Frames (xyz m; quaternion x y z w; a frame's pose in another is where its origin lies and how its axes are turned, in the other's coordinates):
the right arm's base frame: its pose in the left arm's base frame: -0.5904 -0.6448 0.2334 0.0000 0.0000 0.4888 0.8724
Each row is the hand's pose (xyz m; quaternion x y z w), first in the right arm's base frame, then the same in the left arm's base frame.
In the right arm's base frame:
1: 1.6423 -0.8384 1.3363 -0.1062 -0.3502 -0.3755 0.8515
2: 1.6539 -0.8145 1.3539 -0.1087 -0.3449 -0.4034 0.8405
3: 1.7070 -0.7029 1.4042 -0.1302 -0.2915 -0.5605 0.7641
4: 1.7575 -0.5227 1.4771 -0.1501 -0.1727 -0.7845 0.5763
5: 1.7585 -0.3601 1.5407 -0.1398 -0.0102 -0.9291 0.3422
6: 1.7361 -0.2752 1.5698 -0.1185 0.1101 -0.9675 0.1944
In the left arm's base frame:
1: 0.9822 0.3181 1.5697 0.0785 -0.3574 0.0886 0.9264
2: 0.9678 0.3404 1.5873 0.0738 -0.3540 0.0589 0.9305
3: 0.9004 0.4440 1.6376 0.0289 -0.3180 -0.1155 0.9406
4: 0.7731 0.5812 1.7105 -0.0465 -0.2240 -0.4027 0.8863
5: 0.6349 0.6669 1.7741 -0.1170 -0.0772 -0.6433 0.7527
6: 0.5508 0.6921 1.8032 -0.1572 0.0381 -0.7490 0.6425

